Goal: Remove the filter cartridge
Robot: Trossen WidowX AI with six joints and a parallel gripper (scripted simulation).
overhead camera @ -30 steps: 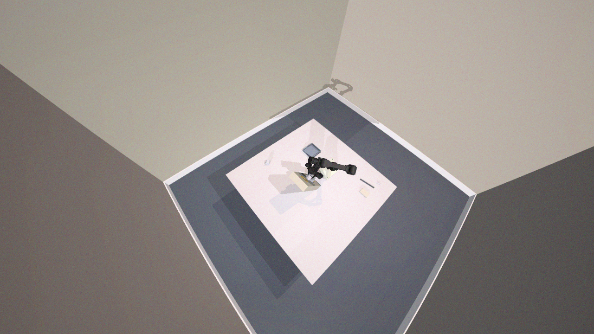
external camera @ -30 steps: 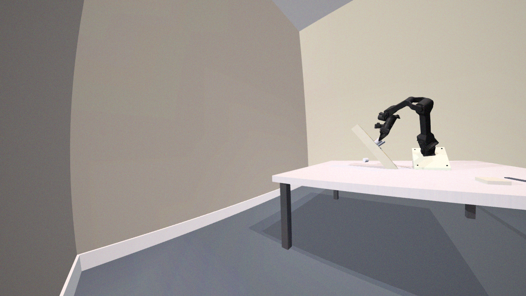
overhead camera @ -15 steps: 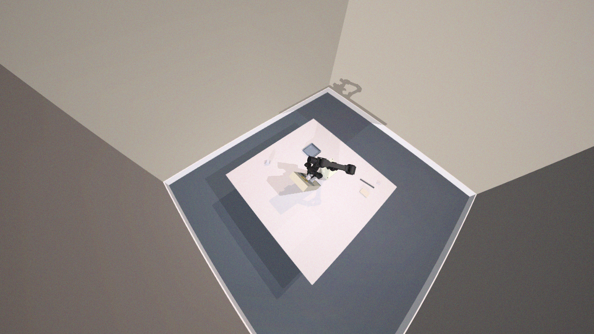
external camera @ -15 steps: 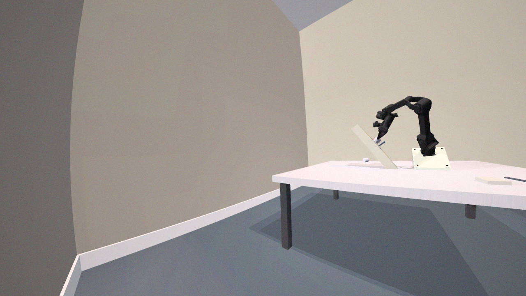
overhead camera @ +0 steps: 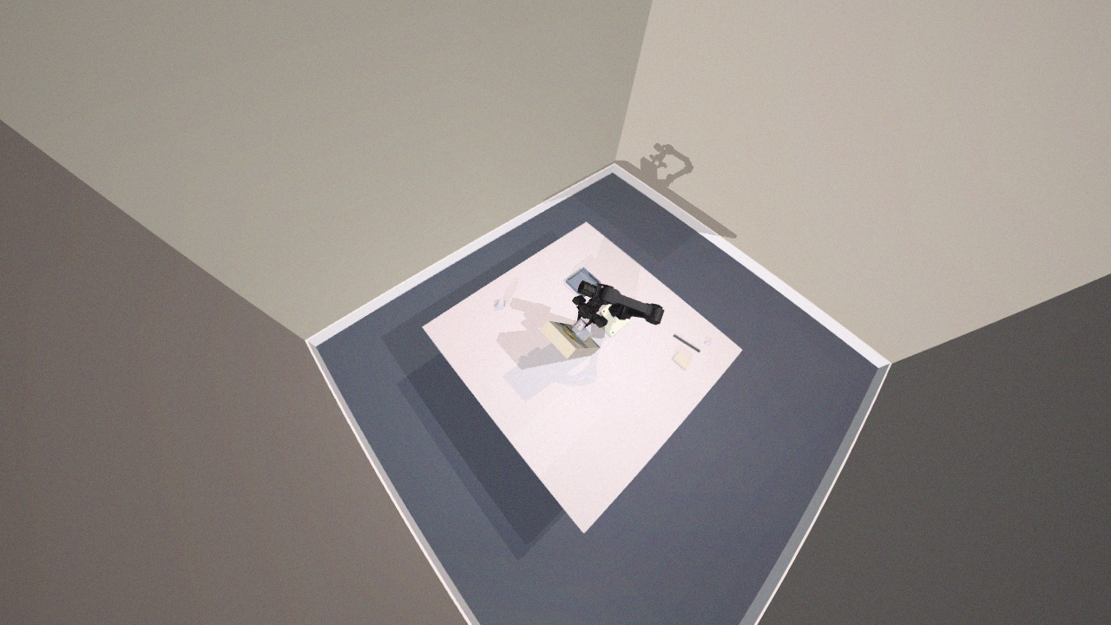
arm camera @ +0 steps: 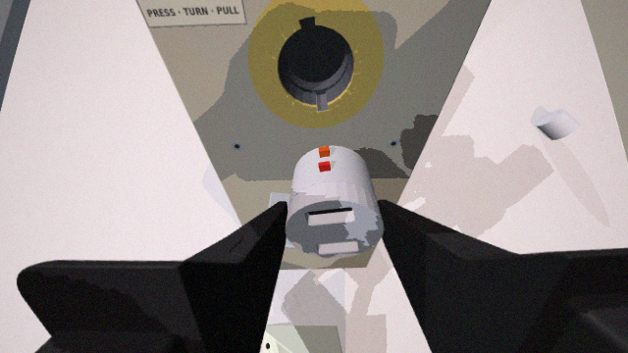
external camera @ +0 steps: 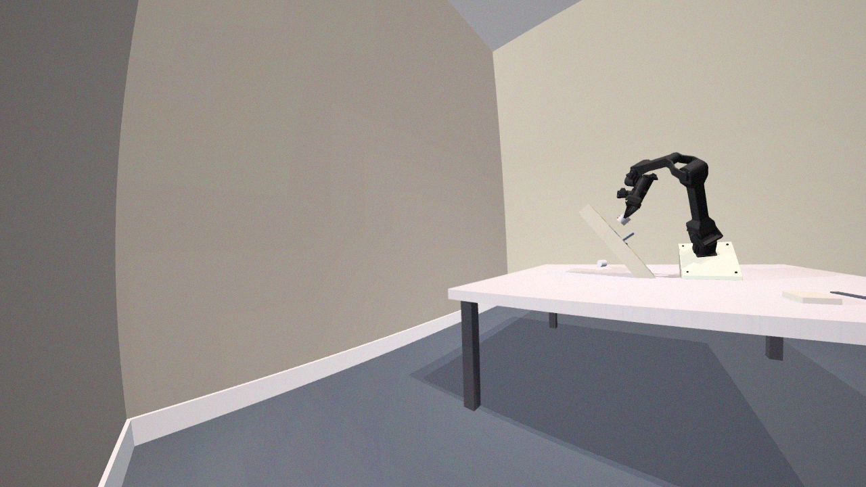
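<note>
The grey-blue tray lies 35 cm behind my gripper tip, 26 cm below it and 25 cm to the right of it. The rest, counted from my gripper tip: grey round filter cartridge (right at my gripper tip); then beige service panel (9 cm below, 5 cm ahead); then pale blue bracket (10 cm below, 1 cm to the left).
</note>
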